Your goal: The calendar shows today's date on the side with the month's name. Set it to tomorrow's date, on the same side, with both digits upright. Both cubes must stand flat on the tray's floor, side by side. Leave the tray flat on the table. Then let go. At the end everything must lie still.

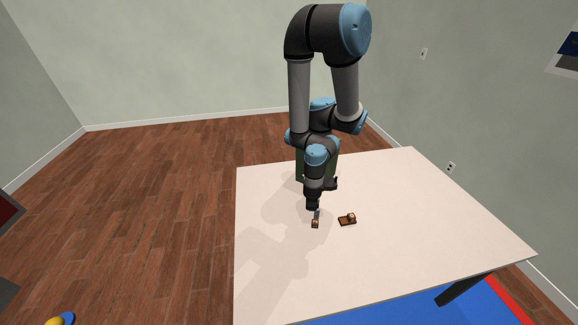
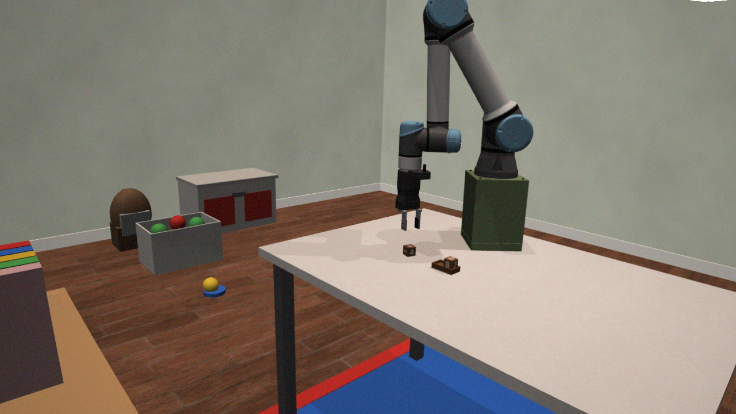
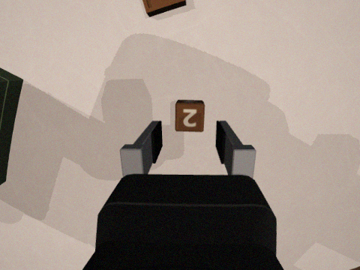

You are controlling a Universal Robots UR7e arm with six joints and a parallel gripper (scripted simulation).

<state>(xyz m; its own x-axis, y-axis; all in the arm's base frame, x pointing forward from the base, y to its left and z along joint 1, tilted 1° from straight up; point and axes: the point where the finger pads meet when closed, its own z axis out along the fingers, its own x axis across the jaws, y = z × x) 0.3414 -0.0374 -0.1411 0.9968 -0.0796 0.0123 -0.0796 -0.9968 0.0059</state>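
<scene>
My hand is 9 cm above the brown cube.
</scene>
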